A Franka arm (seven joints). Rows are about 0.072 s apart.
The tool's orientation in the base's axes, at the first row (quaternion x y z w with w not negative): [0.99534 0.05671 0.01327 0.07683]
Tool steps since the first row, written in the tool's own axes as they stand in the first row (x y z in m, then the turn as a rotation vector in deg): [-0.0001 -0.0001 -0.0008 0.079 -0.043 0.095]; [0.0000 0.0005 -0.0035 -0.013 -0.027 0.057]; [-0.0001 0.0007 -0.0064 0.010 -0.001 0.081]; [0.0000 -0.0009 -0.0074 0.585 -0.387 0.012]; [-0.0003 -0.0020 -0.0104 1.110 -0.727 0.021]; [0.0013 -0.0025 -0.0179 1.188 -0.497 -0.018]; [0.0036 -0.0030 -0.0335 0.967 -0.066 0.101]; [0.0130 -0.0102 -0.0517 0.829 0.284 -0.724]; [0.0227 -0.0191 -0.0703 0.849 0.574 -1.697]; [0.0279 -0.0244 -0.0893 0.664 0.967 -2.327]
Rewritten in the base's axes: [-0.0001 0.0002 0.0008 0.077 0.037 -0.099]; [-0.0001 0.0000 0.0035 -0.014 0.016 -0.061]; [-0.0002 0.0003 0.0064 0.013 -0.010 -0.080]; [-0.0004 0.0020 0.0072 0.539 0.445 -0.061]; [-0.0009 0.0035 0.0100 1.023 0.838 -0.113]; [0.0004 0.0053 0.0173 1.124 0.627 -0.038]; [0.0021 0.0084 0.0327 0.957 0.161 -0.093]; [0.0100 0.0193 0.0497 0.829 -0.074 0.774]; [0.0180 0.0320 0.0669 0.847 -0.209 1.780]; [0.0219 0.0407 0.0849 0.685 -0.521 2.460]
